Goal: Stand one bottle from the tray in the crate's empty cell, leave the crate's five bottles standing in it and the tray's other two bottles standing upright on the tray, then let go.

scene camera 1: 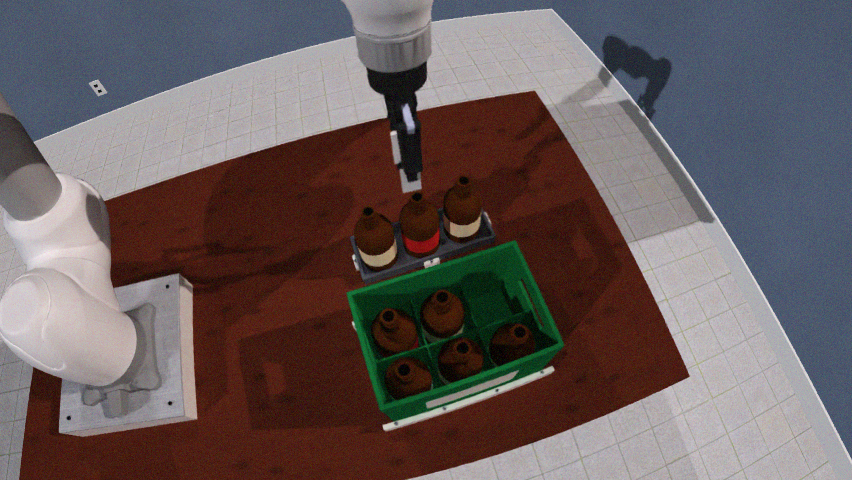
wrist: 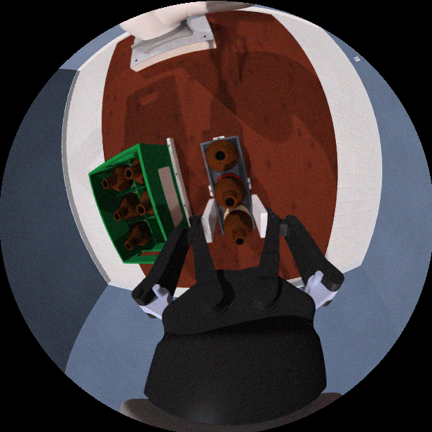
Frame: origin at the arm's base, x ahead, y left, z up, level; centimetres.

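Seen in the pictures: gripper, between the fingertips: [scene camera 1: 407,174]; arm's base, origin of its link: [scene camera 1: 121,354].
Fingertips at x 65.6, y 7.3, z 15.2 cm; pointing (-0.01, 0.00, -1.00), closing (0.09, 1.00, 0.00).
Note:
Pixels of each thing's top centre, then the offset from my fingertips to it. "*": a spot on its surface instead. Level surfaces: height alone.
- grey tray, a spot on its surface: [scene camera 1: 390,271] * dz -19.1, dx -6.9, dy -5.9 cm
- green crate, centre of its top: [scene camera 1: 453,320] dz -4.1, dx -1.4, dy -24.3 cm
- white strip, a spot on its surface: [scene camera 1: 471,399] * dz -18.6, dx -1.6, dy -34.2 cm
- same brown surface, height of its surface: dz -21.6 cm
My gripper [scene camera 1: 410,181] [wrist: 233,205] is partly open and empty, pointing down above the tray's bottles. In the wrist view its pads appear on either side of the far bottle. The grey tray [scene camera 1: 390,271] [wrist: 214,176] holds three upright brown bottles: a cream-labelled one [scene camera 1: 375,235] [wrist: 221,154] at the base end, a red-labelled one [scene camera 1: 419,223] [wrist: 229,191] in the middle, and a cream-labelled one [scene camera 1: 462,205] [wrist: 238,225] at the far end. The green crate [scene camera 1: 429,277] [wrist: 155,155] holds five standing bottles. Its empty cell [scene camera 1: 491,298] is at the tray side, far from the base.
The crate stands close beside the tray, with a white strip [scene camera 1: 471,399] [wrist: 180,175] along each long side. Small white brackets [scene camera 1: 431,262] sit at the tray's edges. The robot's base plate [scene camera 1: 169,357] [wrist: 175,52] is on the same brown surface [scene camera 1: 286,381] [wrist: 280,90].

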